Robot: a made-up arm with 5 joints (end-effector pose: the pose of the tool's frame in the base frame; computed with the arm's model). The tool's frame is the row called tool.
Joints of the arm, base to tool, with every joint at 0 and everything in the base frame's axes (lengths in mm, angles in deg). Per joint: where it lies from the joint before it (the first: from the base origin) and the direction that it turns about. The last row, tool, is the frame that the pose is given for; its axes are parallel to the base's.
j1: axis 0 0 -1 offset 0 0 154.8
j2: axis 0 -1 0 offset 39.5 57.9 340.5
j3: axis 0 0 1 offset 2.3 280.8 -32.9
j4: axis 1 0 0 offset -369.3 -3.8 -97.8
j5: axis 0 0 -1 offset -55.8 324 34.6
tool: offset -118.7 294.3 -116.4
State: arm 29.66 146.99 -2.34 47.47 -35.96
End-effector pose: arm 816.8 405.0 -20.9 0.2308 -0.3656 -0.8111 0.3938
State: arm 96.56 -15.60 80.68 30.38 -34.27
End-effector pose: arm -206.5 524.8 699.1 0.9101 0.3612 -0.1456 0.1415
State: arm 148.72 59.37 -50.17 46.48 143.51
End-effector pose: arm 192.3 -541.6 483.7 0.6214 -0.4775 0.5798 0.2229
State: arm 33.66 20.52 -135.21 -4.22 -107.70
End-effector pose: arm 936.0 255.3 482.9 0.8529 0.0175 -0.1536 -0.4987
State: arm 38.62 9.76 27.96 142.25 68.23
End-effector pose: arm -54.7 -73.7 759.6 0.3232 0.8267 0.4265 -0.1739
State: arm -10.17 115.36 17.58 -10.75 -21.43
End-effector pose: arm 529.0 750.9 -65.4 0.4937 -0.2595 -0.8176 0.1429
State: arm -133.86 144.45 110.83 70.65 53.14
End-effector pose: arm 47.3 -47.3 74.7 0.1180 0.3281 -0.5204 0.7795
